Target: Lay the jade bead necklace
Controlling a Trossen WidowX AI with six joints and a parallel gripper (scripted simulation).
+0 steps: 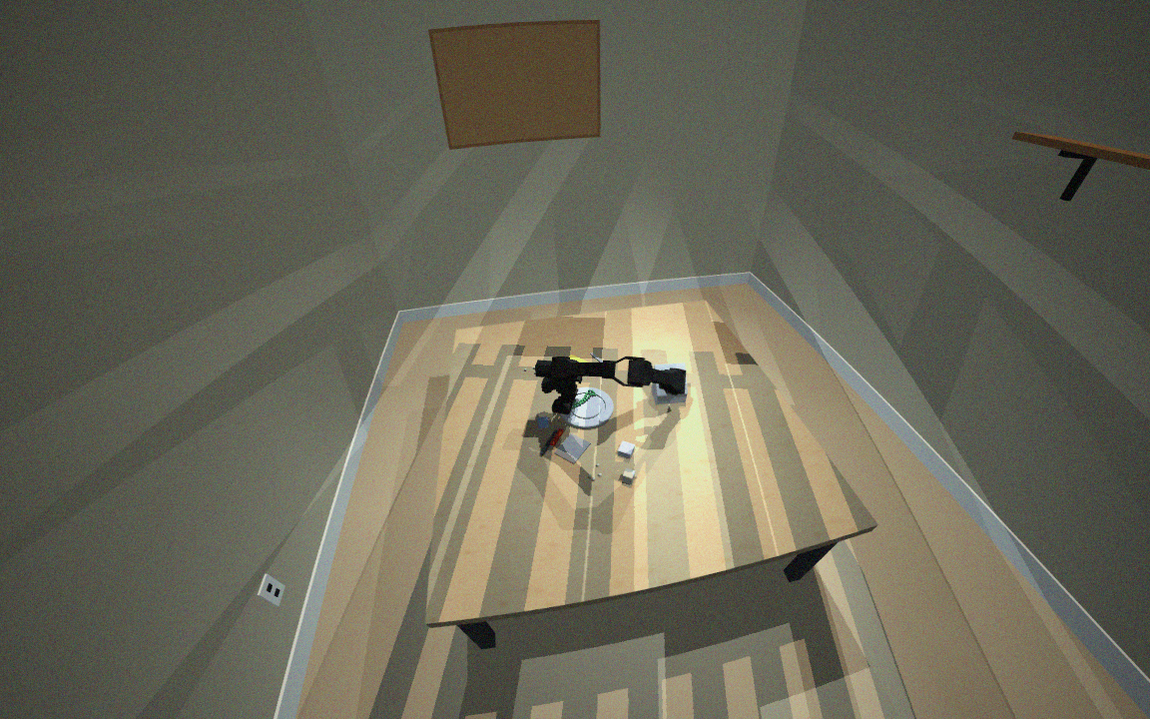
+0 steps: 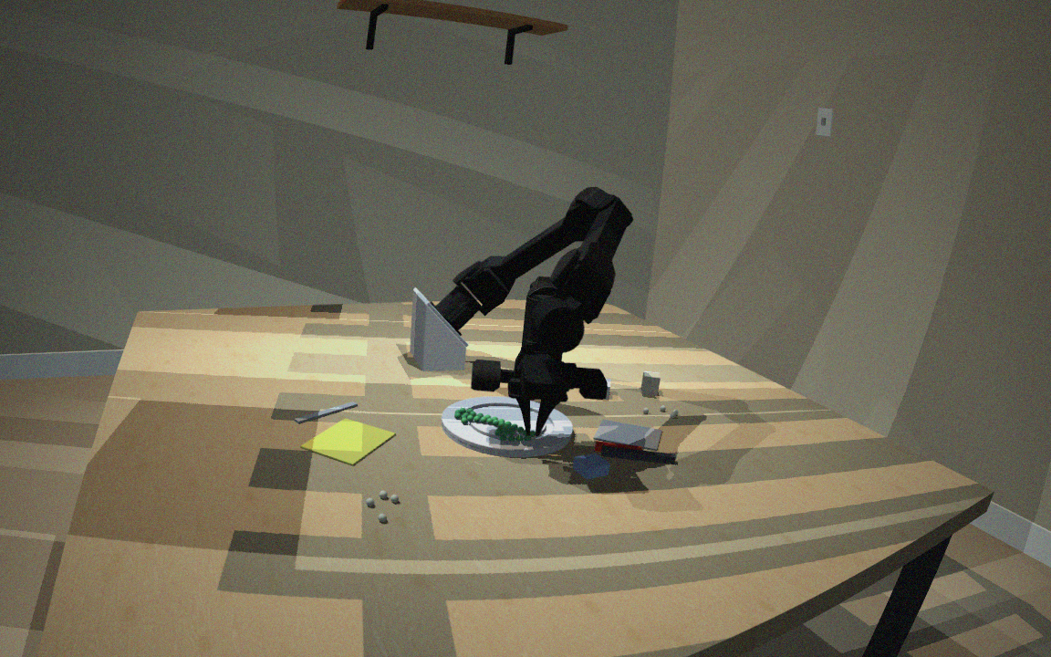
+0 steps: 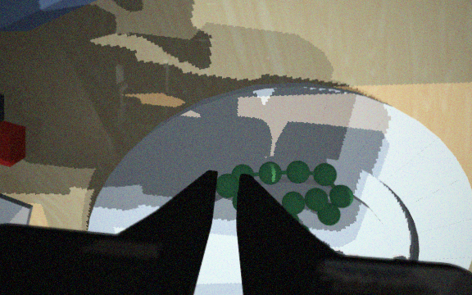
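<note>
Right now my gripper tip is 7 cm past the round grey bead board and 1 cm above it. From my gripper tip the other things lie so: grey plate 3 cm ahead, 17 cm to the left, 2 cm below; blue block 10 cm ahead, 3 cm to the left, 1 cm below; red and black pen 8 cm ahead, 12 cm to the left, 1 cm below.
</note>
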